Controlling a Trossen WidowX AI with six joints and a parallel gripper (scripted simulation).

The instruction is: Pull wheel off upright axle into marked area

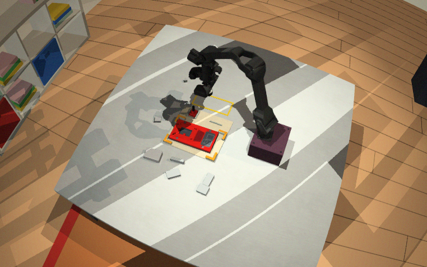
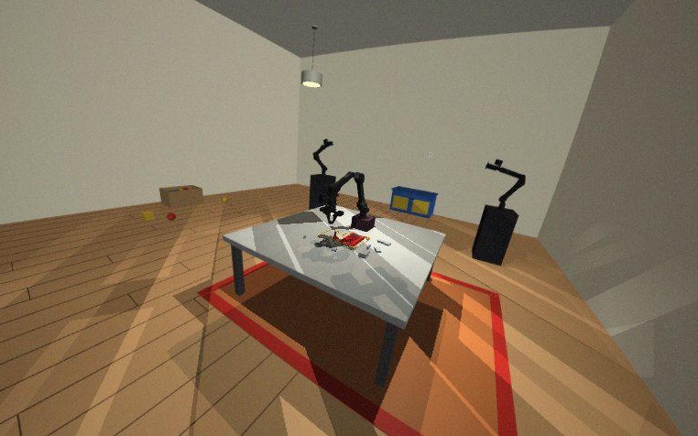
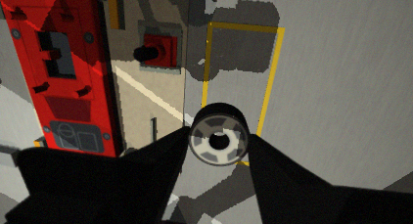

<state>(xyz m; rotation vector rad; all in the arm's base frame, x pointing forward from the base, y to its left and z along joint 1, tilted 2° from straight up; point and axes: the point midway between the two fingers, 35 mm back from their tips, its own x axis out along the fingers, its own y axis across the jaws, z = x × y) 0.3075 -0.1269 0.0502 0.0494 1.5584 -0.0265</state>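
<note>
Right now my gripper tip is 70 mm to the right of the dark axle, 70 mm above it and 50 mm short of it. Also, from my gripper tip: wheel: right at my gripper tip.
</note>
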